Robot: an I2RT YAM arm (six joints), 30 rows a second.
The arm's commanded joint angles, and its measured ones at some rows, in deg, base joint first. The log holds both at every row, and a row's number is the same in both.
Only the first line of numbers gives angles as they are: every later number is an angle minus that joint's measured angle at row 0.
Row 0, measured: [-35.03, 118.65, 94.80, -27.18, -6.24, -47.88]
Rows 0 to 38, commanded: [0.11, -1.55, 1.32, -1.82, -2.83, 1.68]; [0.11, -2.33, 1.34, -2.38, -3.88, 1.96]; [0.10, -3.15, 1.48, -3.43, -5.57, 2.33]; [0.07, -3.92, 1.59, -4.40, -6.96, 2.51]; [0.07, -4.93, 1.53, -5.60, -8.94, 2.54]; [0.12, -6.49, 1.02, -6.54, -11.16, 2.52]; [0.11, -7.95, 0.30, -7.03, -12.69, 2.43]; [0.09, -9.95, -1.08, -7.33, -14.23, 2.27]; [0.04, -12.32, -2.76, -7.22, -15.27, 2.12]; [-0.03, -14.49, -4.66, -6.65, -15.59, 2.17]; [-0.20, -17.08, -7.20, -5.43, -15.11, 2.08]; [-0.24, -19.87, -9.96, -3.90, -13.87, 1.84]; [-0.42, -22.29, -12.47, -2.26, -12.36, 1.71]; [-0.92, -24.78, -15.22, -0.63, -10.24, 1.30]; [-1.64, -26.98, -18.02, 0.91, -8.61, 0.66]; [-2.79, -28.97, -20.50, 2.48, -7.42, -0.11]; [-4.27, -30.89, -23.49, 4.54, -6.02, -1.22]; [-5.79, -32.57, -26.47, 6.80, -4.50, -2.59]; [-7.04, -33.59, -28.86, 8.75, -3.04, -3.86]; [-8.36, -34.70, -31.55, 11.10, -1.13, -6.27]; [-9.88, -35.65, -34.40, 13.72, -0.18, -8.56]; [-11.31, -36.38, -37.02, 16.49, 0.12, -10.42]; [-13.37, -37.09, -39.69, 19.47, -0.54, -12.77]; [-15.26, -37.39, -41.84, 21.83, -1.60, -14.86]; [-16.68, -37.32, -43.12, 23.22, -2.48, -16.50]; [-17.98, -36.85, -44.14, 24.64, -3.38, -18.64]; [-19.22, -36.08, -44.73, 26.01, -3.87, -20.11]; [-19.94, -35.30, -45.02, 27.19, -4.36, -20.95]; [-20.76, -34.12, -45.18, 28.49, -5.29, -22.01]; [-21.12, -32.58, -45.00, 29.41, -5.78, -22.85]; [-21.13, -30.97, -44.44, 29.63, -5.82, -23.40]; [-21.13, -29.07, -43.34, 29.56, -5.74, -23.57]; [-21.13, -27.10, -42.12, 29.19, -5.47, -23.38]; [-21.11, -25.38, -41.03, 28.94, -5.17, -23.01]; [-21.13, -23.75, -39.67, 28.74, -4.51, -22.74]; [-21.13, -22.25, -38.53, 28.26, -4.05, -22.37]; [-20.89, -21.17, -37.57, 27.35, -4.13, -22.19]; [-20.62, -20.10, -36.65, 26.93, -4.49, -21.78]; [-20.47, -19.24, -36.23, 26.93, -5.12, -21.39]
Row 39, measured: [-21.02, -20.59, -38.81, 25.31, -3.87, -21.55]
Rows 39 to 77, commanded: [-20.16, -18.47, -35.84, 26.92, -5.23, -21.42]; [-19.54, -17.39, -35.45, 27.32, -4.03, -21.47]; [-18.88, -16.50, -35.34, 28.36, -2.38, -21.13]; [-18.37, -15.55, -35.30, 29.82, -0.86, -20.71]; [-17.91, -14.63, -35.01, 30.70, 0.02, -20.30]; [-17.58, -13.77, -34.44, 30.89, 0.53, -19.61]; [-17.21, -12.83, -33.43, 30.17, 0.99, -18.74]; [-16.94, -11.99, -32.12, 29.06, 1.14, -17.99]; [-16.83, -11.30, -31.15, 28.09, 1.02, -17.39]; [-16.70, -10.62, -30.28, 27.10, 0.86, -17.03]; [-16.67, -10.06, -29.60, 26.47, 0.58, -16.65]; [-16.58, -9.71, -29.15, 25.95, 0.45, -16.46]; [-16.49, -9.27, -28.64, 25.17, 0.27, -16.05]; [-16.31, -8.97, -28.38, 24.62, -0.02, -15.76]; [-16.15, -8.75, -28.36, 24.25, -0.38, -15.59]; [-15.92, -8.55, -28.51, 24.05, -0.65, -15.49]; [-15.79, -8.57, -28.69, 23.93, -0.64, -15.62]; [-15.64, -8.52, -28.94, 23.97, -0.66, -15.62]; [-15.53, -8.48, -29.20, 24.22, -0.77, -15.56]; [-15.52, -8.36, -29.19, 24.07, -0.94, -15.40]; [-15.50, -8.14, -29.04, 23.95, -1.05, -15.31]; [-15.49, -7.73, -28.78, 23.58, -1.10, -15.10]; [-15.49, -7.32, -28.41, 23.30, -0.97, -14.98]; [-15.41, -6.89, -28.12, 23.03, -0.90, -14.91]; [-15.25, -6.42, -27.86, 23.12, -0.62, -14.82]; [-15.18, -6.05, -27.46, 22.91, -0.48, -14.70]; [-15.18, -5.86, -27.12, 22.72, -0.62, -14.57]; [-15.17, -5.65, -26.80, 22.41, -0.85, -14.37]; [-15.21, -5.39, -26.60, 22.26, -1.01, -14.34]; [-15.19, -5.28, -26.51, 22.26, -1.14, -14.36]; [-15.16, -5.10, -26.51, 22.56, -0.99, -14.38]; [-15.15, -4.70, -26.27, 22.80, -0.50, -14.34]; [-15.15, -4.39, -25.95, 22.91, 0.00, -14.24]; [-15.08, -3.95, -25.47, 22.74, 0.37, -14.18]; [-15.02, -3.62, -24.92, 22.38, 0.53, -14.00]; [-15.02, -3.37, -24.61, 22.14, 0.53, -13.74]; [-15.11, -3.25, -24.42, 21.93, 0.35, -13.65]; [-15.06, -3.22, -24.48, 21.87, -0.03, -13.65]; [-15.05, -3.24, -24.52, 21.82, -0.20, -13.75]
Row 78, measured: [-15.38, -4.28, -25.76, 22.75, -0.07, -15.01]
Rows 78 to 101, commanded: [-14.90, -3.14, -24.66, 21.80, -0.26, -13.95]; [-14.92, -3.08, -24.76, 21.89, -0.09, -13.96]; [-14.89, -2.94, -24.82, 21.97, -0.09, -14.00]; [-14.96, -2.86, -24.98, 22.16, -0.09, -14.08]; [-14.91, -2.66, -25.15, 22.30, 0.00, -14.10]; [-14.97, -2.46, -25.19, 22.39, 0.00, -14.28]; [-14.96, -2.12, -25.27, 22.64, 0.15, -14.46]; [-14.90, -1.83, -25.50, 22.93, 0.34, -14.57]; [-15.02, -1.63, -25.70, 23.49, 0.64, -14.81]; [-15.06, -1.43, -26.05, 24.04, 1.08, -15.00]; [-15.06, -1.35, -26.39, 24.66, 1.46, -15.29]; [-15.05, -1.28, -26.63, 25.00, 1.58, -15.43]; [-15.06, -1.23, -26.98, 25.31, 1.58, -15.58]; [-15.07, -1.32, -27.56, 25.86, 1.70, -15.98]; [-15.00, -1.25, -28.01, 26.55, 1.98, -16.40]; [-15.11, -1.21, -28.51, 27.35, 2.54, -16.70]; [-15.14, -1.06, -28.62, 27.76, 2.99, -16.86]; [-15.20, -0.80, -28.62, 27.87, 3.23, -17.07]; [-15.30, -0.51, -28.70, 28.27, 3.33, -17.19]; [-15.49, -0.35, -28.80, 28.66, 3.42, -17.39]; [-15.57, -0.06, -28.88, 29.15, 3.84, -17.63]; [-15.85, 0.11, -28.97, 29.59, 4.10, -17.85]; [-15.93, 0.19, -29.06, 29.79, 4.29, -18.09]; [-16.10, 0.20, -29.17, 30.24, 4.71, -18.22]
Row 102, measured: [-15.38, -2.47, -27.23, 30.82, 2.47, -17.16]
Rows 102 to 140, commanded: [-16.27, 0.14, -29.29, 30.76, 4.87, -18.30]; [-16.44, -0.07, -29.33, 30.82, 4.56, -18.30]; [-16.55, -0.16, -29.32, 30.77, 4.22, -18.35]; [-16.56, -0.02, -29.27, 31.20, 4.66, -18.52]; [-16.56, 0.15, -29.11, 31.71, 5.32, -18.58]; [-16.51, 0.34, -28.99, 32.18, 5.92, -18.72]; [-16.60, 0.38, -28.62, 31.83, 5.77, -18.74]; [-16.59, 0.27, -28.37, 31.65, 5.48, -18.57]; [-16.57, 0.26, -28.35, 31.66, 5.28, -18.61]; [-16.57, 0.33, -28.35, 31.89, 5.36, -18.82]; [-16.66, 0.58, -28.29, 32.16, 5.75, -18.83]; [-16.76, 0.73, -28.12, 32.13, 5.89, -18.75]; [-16.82, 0.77, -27.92, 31.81, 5.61, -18.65]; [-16.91, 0.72, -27.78, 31.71, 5.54, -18.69]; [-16.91, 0.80, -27.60, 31.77, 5.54, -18.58]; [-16.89, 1.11, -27.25, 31.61, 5.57, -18.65]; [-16.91, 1.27, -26.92, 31.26, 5.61, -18.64]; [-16.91, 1.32, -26.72, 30.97, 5.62, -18.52]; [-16.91, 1.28, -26.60, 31.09, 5.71, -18.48]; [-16.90, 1.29, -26.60, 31.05, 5.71, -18.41]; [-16.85, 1.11, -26.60, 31.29, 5.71, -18.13]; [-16.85, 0.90, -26.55, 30.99, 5.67, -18.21]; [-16.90, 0.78, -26.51, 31.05, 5.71, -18.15]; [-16.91, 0.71, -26.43, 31.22, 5.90, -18.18]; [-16.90, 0.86, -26.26, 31.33, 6.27, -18.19]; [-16.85, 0.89, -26.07, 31.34, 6.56, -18.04]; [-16.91, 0.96, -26.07, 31.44, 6.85, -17.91]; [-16.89, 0.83, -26.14, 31.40, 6.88, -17.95]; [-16.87, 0.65, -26.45, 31.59, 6.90, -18.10]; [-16.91, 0.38, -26.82, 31.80, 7.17, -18.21]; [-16.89, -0.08, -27.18, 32.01, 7.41, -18.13]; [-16.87, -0.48, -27.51, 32.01, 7.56, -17.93]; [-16.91, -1.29, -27.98, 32.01, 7.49, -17.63]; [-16.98, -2.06, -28.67, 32.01, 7.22, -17.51]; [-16.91, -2.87, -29.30, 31.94, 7.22, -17.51]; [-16.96, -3.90, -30.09, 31.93, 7.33, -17.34]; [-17.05, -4.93, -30.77, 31.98, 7.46, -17.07]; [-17.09, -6.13, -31.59, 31.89, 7.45, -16.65]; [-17.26, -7.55, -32.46, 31.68, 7.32, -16.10]
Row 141, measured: [-16.76, -3.45, -30.42, 32.87, 6.99, -17.99]
